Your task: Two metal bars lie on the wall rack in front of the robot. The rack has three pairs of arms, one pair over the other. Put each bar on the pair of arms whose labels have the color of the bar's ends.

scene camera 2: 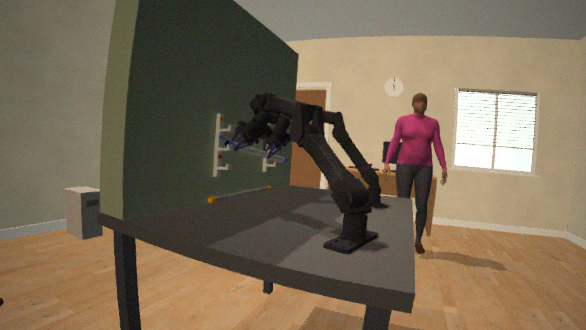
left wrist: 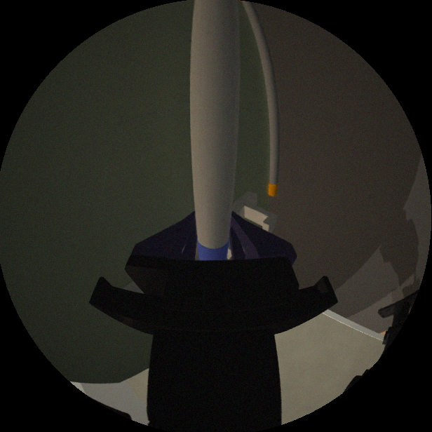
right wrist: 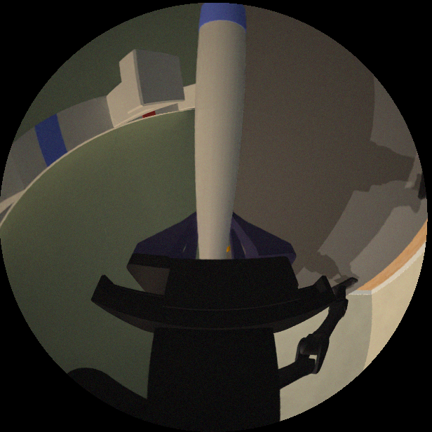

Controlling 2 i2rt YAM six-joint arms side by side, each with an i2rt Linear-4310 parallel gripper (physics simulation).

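Places are measured from the left arm's base along level axes (x ahead, y left, z up), in millimetres.
Where they show: right gripper, fingertip midpoint: point(scene camera 2: 265, 157); left arm's base, link origin: point(scene camera 2: 352, 241); right arm's base, link origin: point(scene camera 2: 373, 203).
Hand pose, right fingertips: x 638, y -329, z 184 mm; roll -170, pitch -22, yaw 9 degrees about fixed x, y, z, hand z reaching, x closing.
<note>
Each offset is from my right fingertips to the top centre of the thing. Level surfaces: height alone.
A grey bar with blue ends point(scene camera 2: 257, 152) point(left wrist: 215, 125) point(right wrist: 220, 125) is held between both grippers in front of the wall rack @[dx -49, dy +298, dz +168 mm] point(scene camera 2: 216, 162) point(right wrist: 85, 122). My left gripper point(scene camera 2: 240, 143) point(left wrist: 212, 216) is shut on it beside one blue end. My right gripper point(scene camera 2: 271, 149) point(right wrist: 213, 217) is shut on it further along; the other blue end is beyond. In the scene view the left end is near the middle, blue-labelled arm; whether it touches is unclear. The bar with orange ends @[dx +32, dy +93, dz -163 mm] point(scene camera 2: 240, 193) point(left wrist: 273, 115) lies on the table along the wall's foot, below the rack.
The dark green wall panel point(scene camera 2: 175, 100) point(left wrist: 100, 175) point(right wrist: 115, 200) rises behind the rack. The right post has a blue label point(right wrist: 50, 140) and a red label point(right wrist: 149, 115), with a pale arm block point(right wrist: 160, 77) between them. A person in pink point(scene camera 2: 420, 140) stands behind the table @[dz -184 mm] point(scene camera 2: 300, 250).
</note>
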